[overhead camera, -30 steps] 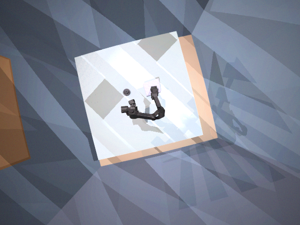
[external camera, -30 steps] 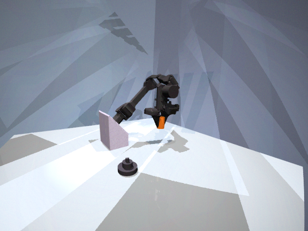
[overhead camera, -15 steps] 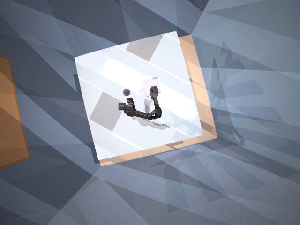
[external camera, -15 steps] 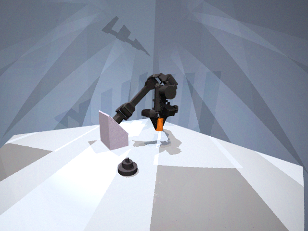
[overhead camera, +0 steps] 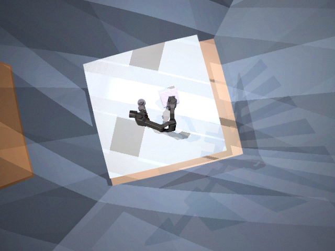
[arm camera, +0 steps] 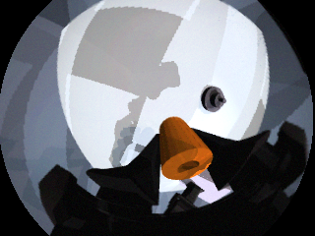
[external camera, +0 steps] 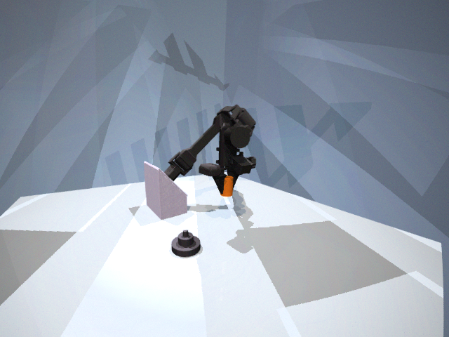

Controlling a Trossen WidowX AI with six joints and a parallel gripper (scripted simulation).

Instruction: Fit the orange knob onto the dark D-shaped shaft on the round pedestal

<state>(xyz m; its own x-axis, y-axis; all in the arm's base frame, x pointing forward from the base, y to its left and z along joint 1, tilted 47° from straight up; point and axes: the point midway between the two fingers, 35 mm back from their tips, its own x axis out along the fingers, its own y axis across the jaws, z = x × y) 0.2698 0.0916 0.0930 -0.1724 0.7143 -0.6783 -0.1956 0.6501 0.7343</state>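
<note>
Now: the dark round pedestal 16 cm to the right of my gripper tip, 11 cm below it and 5 cm ahead of it. The rest, counted from my gripper tip: orange knob (2 cm above).
</note>
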